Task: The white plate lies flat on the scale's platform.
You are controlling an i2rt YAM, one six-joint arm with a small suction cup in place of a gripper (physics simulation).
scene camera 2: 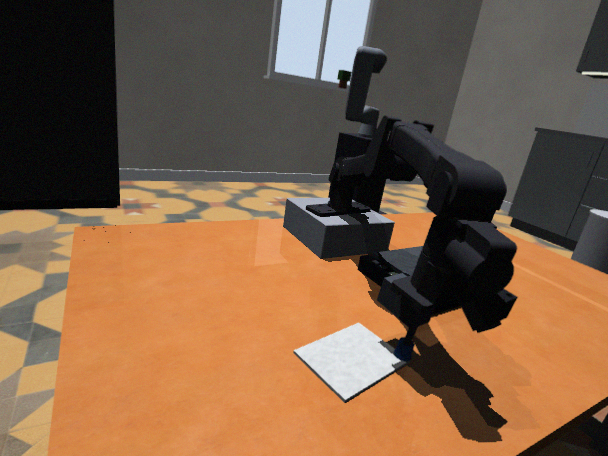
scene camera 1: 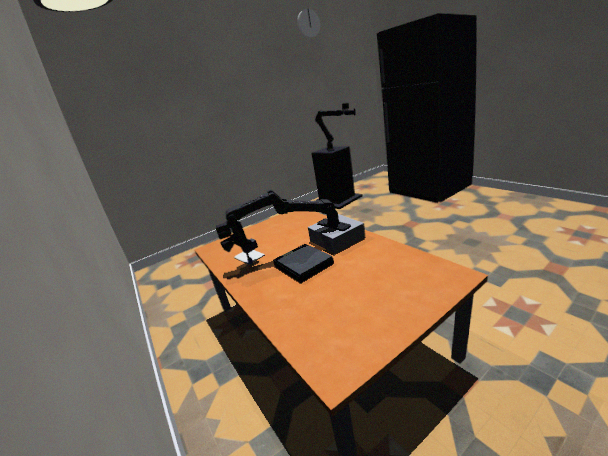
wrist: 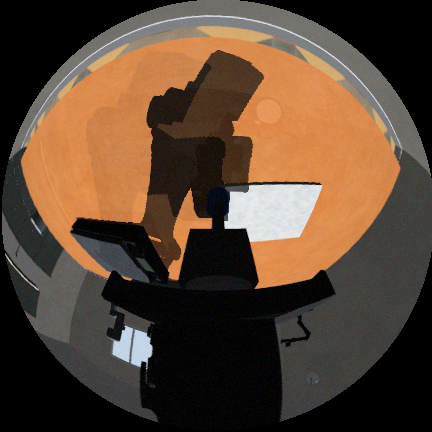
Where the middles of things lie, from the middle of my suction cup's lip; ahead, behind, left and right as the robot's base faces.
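Black scale (scene camera 2: 383,264): 27 cm left of my suction cup, 15 cm behind, 1 cm above. White plate (scene camera 2: 350,361): 8 cm right of my suction cup, 4 cm behind, 1 cm below.
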